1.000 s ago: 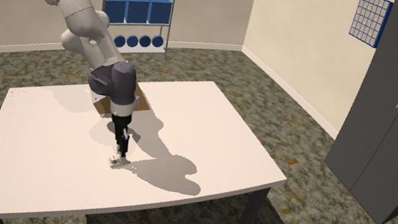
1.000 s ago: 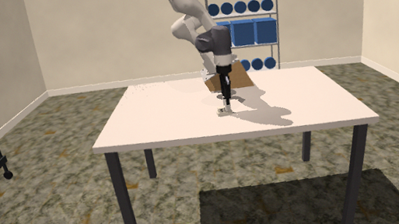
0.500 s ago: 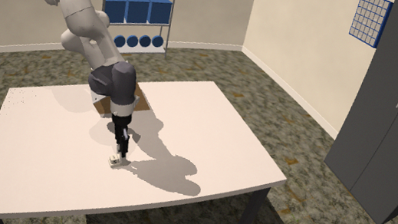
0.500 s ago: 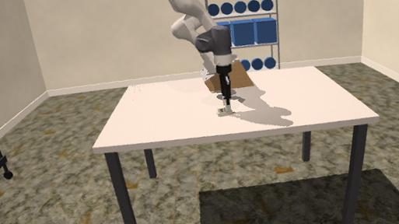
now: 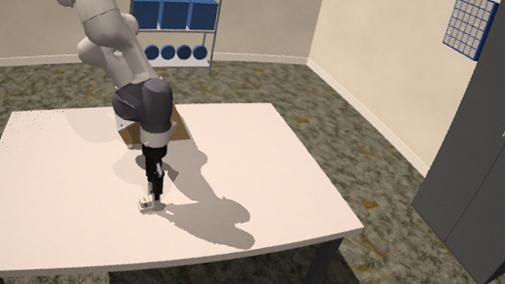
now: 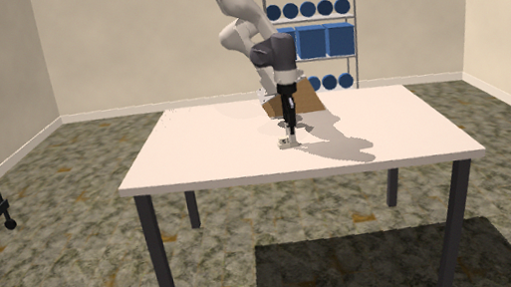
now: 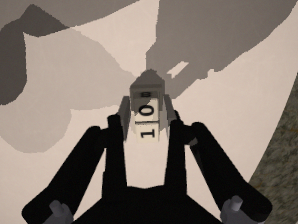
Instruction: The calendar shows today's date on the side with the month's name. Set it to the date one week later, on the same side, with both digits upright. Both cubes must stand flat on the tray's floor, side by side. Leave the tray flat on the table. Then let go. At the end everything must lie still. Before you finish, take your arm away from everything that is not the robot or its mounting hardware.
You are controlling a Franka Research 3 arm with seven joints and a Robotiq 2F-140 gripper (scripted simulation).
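My gripper is now 3 cm to the left of the cube and 3 cm above it. From my hand the other things lie so: grey tray: 4 cm below, 2 cm to the right.
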